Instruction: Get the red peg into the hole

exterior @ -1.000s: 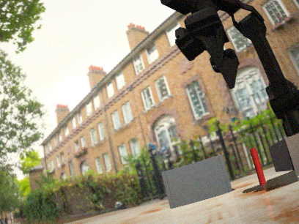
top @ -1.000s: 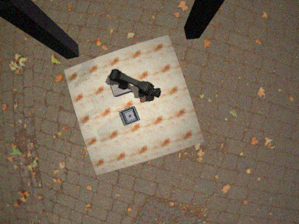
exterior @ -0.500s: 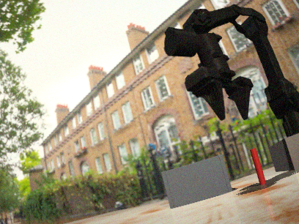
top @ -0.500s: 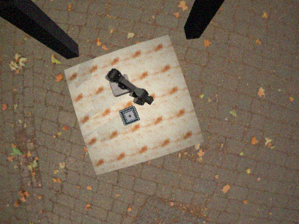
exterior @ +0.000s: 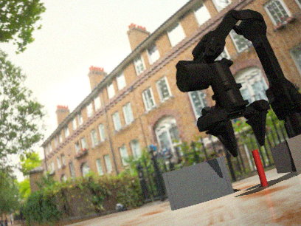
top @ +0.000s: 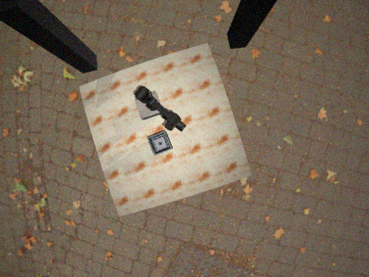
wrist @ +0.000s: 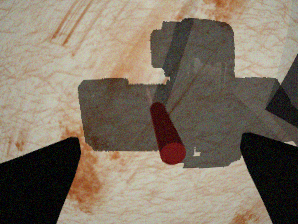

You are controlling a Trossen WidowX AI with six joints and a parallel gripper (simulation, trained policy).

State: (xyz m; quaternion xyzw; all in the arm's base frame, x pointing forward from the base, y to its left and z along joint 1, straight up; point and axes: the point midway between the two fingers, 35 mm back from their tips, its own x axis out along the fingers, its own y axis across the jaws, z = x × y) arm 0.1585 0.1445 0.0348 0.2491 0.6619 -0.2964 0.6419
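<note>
Right now the red peg is 10 mm behind my gripper tip and 40 mm below it. From my gripper tip the other things lie so: dark grey plate (160 mm ahead, 140 mm to the right, 40 mm below); grey box (160 mm ahead, 140 mm to the right, 60 mm below).
</note>
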